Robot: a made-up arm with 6 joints.
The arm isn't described. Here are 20 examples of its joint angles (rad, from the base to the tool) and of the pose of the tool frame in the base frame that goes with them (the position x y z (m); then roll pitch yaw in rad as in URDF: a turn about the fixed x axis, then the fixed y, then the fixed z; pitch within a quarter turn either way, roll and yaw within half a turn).
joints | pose
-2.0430 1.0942 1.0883 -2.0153 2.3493 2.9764 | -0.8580 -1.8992 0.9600 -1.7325 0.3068 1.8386
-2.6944 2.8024 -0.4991 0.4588 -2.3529 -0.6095 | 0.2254 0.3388 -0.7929 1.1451 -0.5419 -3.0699
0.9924 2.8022 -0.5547 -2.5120 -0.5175 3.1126 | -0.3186 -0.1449 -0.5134 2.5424 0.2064 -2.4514
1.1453 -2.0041 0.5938 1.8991 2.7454 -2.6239 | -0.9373 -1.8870 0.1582 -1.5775 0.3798 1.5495
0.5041 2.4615 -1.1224 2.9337 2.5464 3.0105 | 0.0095 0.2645 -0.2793 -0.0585 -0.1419 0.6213
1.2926 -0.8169 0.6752 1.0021 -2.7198 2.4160 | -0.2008 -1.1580 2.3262 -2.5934 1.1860 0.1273
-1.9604 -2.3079 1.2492 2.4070 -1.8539 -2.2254 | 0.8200 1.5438 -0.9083 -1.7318 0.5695 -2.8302
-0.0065 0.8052 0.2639 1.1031 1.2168 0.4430 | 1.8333 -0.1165 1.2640 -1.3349 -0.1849 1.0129
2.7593 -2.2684 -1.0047 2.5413 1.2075 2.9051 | 0.8277 -0.5391 0.4254 0.4091 -0.1058 -2.9641
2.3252 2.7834 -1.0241 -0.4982 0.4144 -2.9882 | 0.2000 0.0847 -0.2202 0.2497 -0.2915 -0.6141
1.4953 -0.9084 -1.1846 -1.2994 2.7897 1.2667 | 0.0321 -0.4007 0.9588 0.4626 -0.3521 -1.2847
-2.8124 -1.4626 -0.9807 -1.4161 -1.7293 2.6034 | 0.5419 0.2229 0.8507 -1.4947 0.2095 -1.1706
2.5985 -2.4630 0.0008 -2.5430 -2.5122 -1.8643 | 1.1412 -0.9127 0.0272 -0.0380 1.0881 -2.8887
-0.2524 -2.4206 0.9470 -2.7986 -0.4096 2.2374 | -1.6441 0.6497 -0.6556 -2.6481 0.6078 2.7253
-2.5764 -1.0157 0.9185 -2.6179 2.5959 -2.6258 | 1.2834 0.5760 2.0770 -0.2825 0.6934 -2.9206
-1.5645 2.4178 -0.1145 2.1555 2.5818 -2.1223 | 0.1305 -0.3824 -1.1724 -2.4741 -0.8115 -0.8659
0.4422 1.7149 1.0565 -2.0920 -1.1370 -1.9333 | 1.6974 0.9315 -0.3428 -1.9690 -0.1004 1.3544
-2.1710 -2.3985 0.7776 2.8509 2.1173 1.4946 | 1.1878 1.3419 -0.6221 1.0979 -0.9899 -1.7085
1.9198 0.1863 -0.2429 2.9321 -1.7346 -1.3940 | -0.5645 0.8877 1.6240 -1.1288 -1.2387 1.2390
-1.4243 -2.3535 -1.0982 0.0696 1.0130 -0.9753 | -0.3415 0.7292 0.2992 -2.1327 -0.8723 1.6254
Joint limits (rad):
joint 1: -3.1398..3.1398
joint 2: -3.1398..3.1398
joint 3: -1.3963..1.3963
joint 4: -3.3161..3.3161
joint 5: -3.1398..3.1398
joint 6: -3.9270..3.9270
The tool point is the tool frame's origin. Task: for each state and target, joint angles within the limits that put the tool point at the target. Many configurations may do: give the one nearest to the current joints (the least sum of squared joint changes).
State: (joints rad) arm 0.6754 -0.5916 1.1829 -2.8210 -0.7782 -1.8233
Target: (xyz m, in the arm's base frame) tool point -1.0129 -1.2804 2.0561
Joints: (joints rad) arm 1.0416 -0.8940 1.3963 -2.9559 -0.7782 -1.8233
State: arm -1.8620 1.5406 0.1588 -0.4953 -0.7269 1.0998
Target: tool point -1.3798 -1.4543 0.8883
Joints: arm -2.2203 1.0585 0.7366 -0.3334 -0.7269 1.0998
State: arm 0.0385 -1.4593 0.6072 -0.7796 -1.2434 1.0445
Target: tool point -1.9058 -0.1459 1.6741
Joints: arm -0.0272 -1.1435 1.3963 -0.5507 -1.2434 1.0445
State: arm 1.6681 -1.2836 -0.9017 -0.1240 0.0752 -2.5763
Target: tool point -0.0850 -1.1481 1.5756
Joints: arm 1.2948 -1.3716 -0.1604 0.0911 0.0752 -2.5763
